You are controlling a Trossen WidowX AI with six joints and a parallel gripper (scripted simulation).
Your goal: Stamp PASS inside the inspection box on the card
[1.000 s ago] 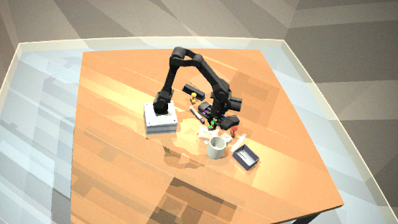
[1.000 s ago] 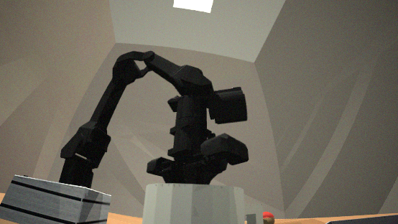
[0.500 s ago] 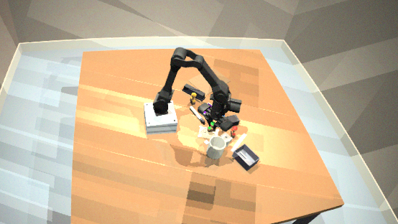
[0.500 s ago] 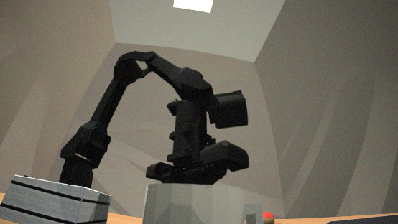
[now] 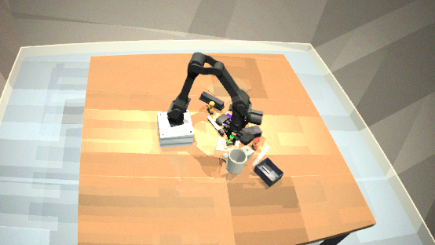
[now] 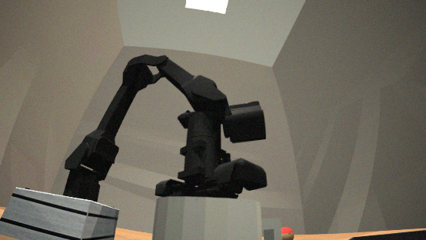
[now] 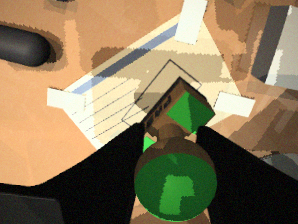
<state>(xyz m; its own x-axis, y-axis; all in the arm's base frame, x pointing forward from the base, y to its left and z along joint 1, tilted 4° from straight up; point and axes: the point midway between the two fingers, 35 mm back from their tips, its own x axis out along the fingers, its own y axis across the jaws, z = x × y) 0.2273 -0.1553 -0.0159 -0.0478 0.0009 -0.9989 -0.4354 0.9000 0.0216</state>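
My gripper tip is 50 mm above the card, 10 mm to the right of it and 10 mm past it. The rest, counted from my gripper tip: green-knobbed stamp: right at my gripper tip; then grey cup: 110 mm to the right, 10 mm below, 10 mm behind; then grey block: 70 mm ahead, 50 mm to the right, 30 mm below.
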